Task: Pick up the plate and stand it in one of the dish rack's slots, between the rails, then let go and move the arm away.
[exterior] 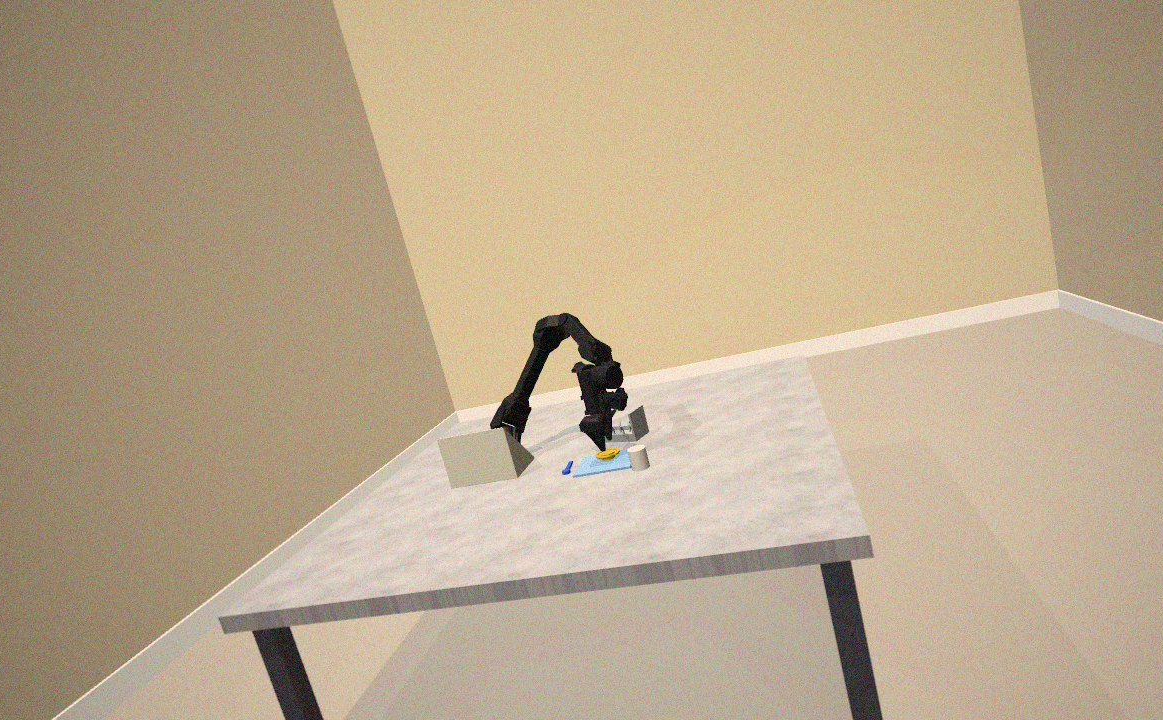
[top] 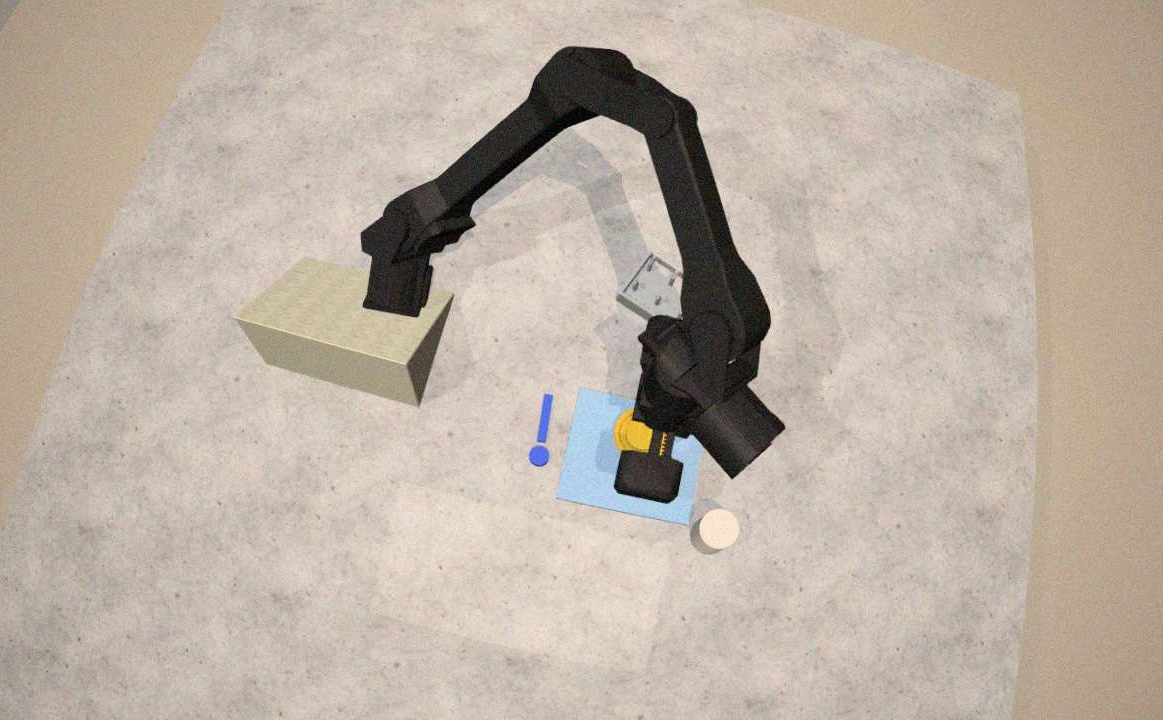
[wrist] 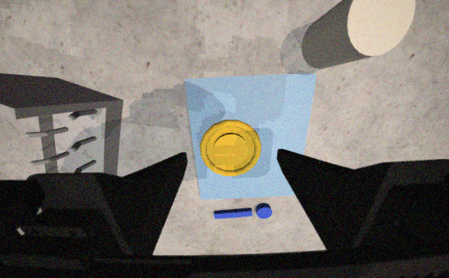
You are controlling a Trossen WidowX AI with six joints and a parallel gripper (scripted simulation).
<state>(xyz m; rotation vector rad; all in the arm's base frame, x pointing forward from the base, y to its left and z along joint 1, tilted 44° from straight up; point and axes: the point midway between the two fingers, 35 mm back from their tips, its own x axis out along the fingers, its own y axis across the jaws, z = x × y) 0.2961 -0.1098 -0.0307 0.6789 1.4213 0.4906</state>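
Right now my gripper tip is 20 mm above the yellow plate. Also, from my gripper tip: light blue mat 40 mm below, 20 mm to the right, 10 mm behind; blue spoon 110 mm behind, 40 mm below, 10 mm to the right; cream cup 100 mm to the right, 90 mm ahead, 10 mm below.
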